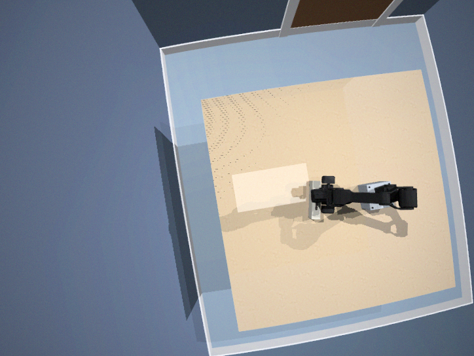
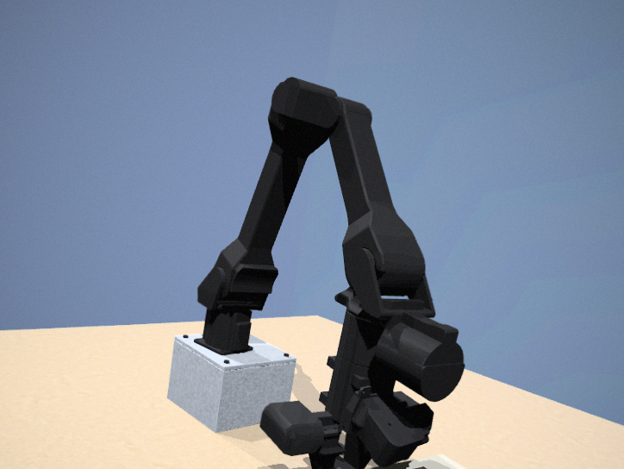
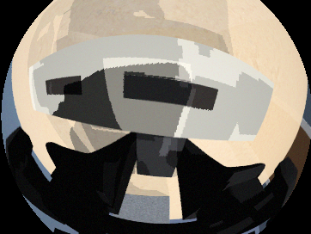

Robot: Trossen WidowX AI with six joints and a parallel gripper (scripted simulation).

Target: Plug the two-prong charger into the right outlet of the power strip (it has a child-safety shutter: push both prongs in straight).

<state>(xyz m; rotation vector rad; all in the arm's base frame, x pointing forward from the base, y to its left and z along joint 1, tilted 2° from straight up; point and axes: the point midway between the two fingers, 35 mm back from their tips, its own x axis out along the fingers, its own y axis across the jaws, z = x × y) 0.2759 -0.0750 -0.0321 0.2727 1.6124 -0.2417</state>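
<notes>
My gripper tip is now 2 cm short of the two-prong charger, 1 cm to the left of it and 1 cm below it.
</notes>
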